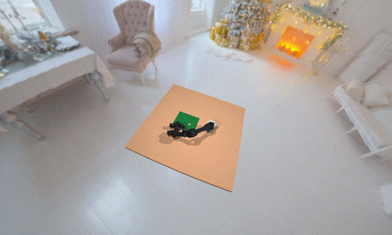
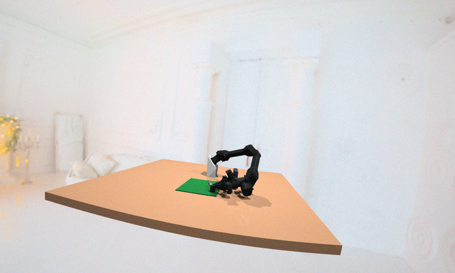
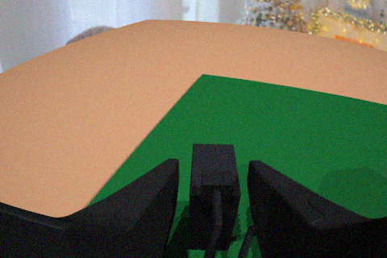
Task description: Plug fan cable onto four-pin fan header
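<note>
Right now my gripper tip is 20 mm above the dark plug. The rest, counted from my gripper tip: green board (90 mm to the right, 90 mm behind, 50 mm below); then black fan (170 mm behind, 110 mm to the left, 20 mm above).
</note>
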